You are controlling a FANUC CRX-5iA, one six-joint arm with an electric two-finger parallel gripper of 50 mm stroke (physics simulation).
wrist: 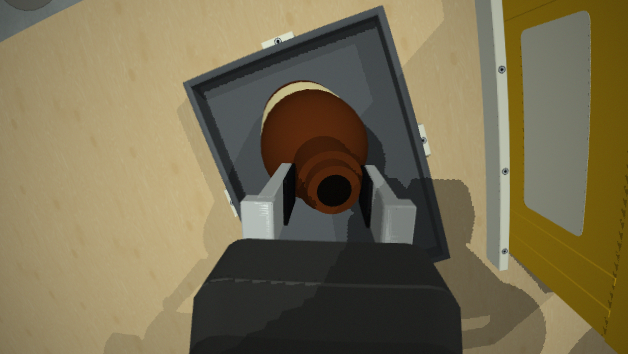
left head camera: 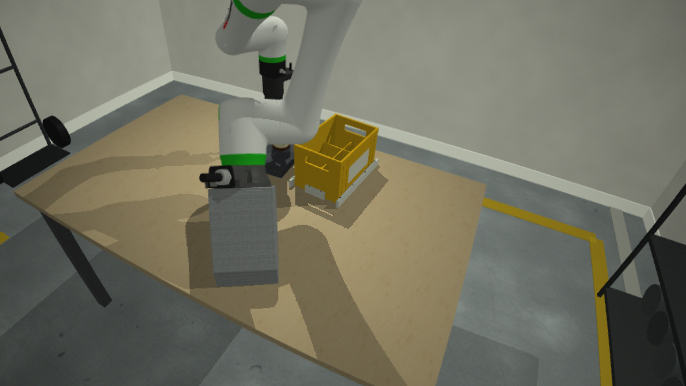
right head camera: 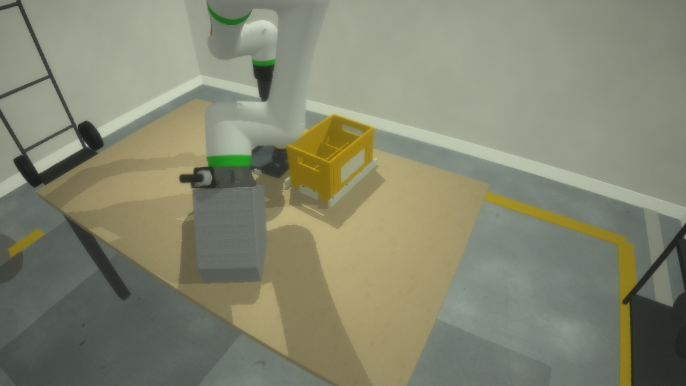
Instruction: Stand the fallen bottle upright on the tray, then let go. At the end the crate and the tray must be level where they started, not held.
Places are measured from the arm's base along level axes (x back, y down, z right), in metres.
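Pixels of known places: gripper, fingertip midpoint: point(wrist: 327, 183); arm's base, origin of the base link: point(left head camera: 244, 187) point(right head camera: 230, 187).
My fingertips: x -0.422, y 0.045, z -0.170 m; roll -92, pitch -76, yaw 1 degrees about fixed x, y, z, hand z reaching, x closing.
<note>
For each thing: its middle in the pictures, then the offset to it from my fingertips. Level surfaces: height alone.
- brown bottle, body centre: point(wrist: 312, 143) dx -0.017, dy +0.053, dz -0.007 m
- dark grey tray, body centre: point(wrist: 324, 172) point(left head camera: 275, 152) point(right head camera: 276, 153) dx +0.024, dy +0.129, dz -0.010 m
- yellow crate, body centre: point(left head camera: 336, 156) point(right head camera: 332, 156) dx +0.017, dy +0.054, dz +0.261 m
- wooden table, its level: dy +0.142 m
A brown bottle point(wrist: 312, 122) with a cream band has its neck between the two fingers of my gripper point(wrist: 327, 183), which is shut on it. Its open mouth faces the wrist camera and it looks roughly upright over the dark grey tray point(wrist: 340, 65) point(left head camera: 280, 167) point(right head camera: 270, 165). Whether its base touches the tray cannot be told. In both head views the arm hides the fingers and most of the bottle; a small brown part shows above the tray. The yellow crate point(left head camera: 317, 177) point(right head camera: 309, 172) point(wrist: 607, 150) looks level beside the tray.
White rails point(left head camera: 356, 185) point(right head camera: 352, 186) point(wrist: 497, 150) run along the crate's lower edges. Small white clips point(wrist: 424, 140) sit around the tray. The grey robot pedestal point(left head camera: 245, 235) point(right head camera: 230, 232) stands on the wooden table point(left head camera: 400, 240) point(right head camera: 385, 240), in front of the tray in the head views.
</note>
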